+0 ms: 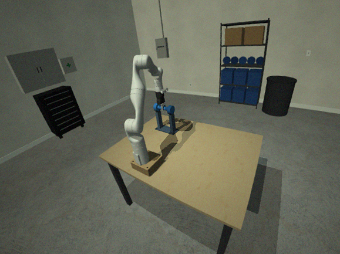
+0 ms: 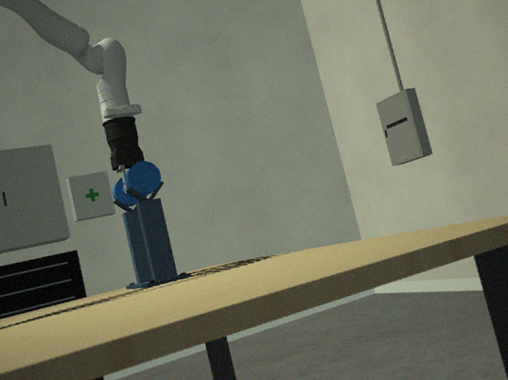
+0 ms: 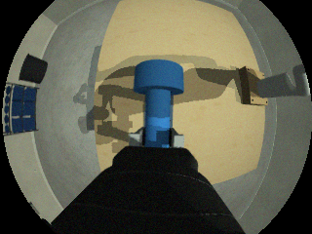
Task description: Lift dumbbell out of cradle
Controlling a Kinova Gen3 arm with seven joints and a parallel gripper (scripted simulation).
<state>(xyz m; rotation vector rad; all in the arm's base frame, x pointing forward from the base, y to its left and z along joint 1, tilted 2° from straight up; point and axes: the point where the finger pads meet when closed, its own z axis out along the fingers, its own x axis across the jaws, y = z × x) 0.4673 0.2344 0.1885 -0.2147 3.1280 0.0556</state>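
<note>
Right now my hand is 14 cm above the cradle. From my hand the other things lie so: blue dumbbell right at my hand.
</note>
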